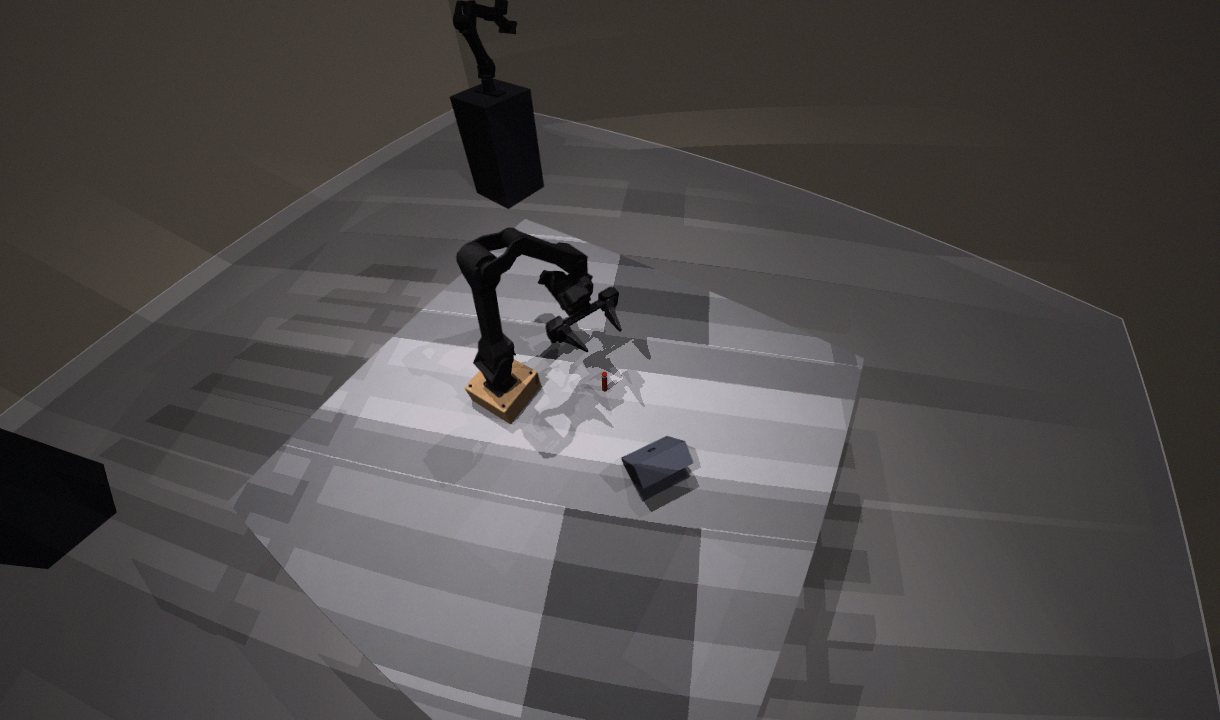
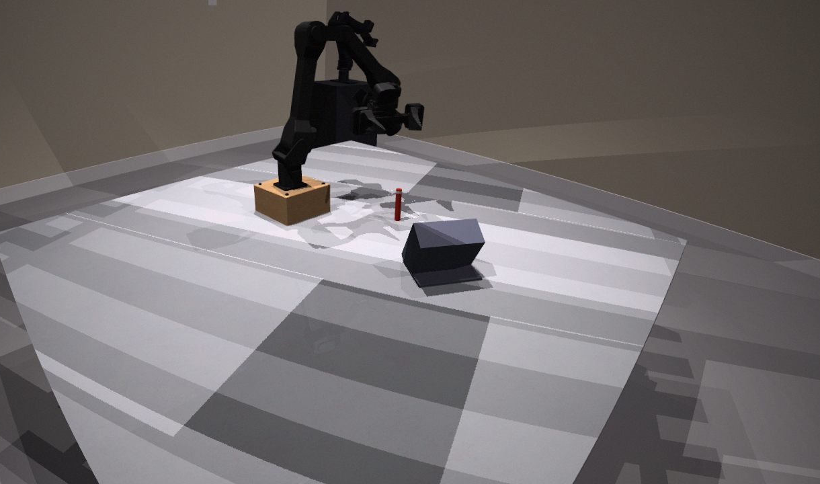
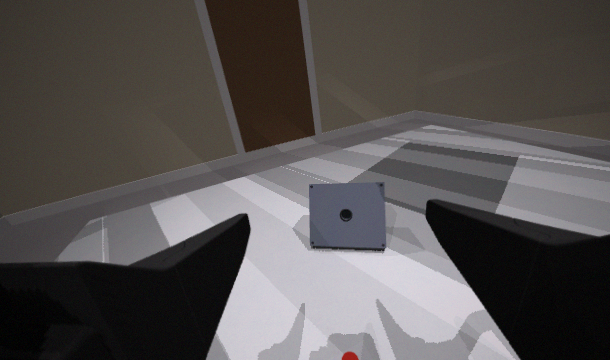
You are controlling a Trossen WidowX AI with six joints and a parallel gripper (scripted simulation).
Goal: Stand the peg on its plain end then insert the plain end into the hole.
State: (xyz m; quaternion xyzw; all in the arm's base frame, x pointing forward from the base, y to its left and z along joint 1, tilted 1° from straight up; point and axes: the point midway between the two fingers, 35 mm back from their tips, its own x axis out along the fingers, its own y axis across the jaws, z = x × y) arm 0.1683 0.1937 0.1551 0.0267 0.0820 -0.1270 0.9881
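Now: gripper tip 17 cm above the red peg. Round my gripper tip: dark grey sloped panel: 23 cm ahead, 9 cm to the right, 18 cm below.
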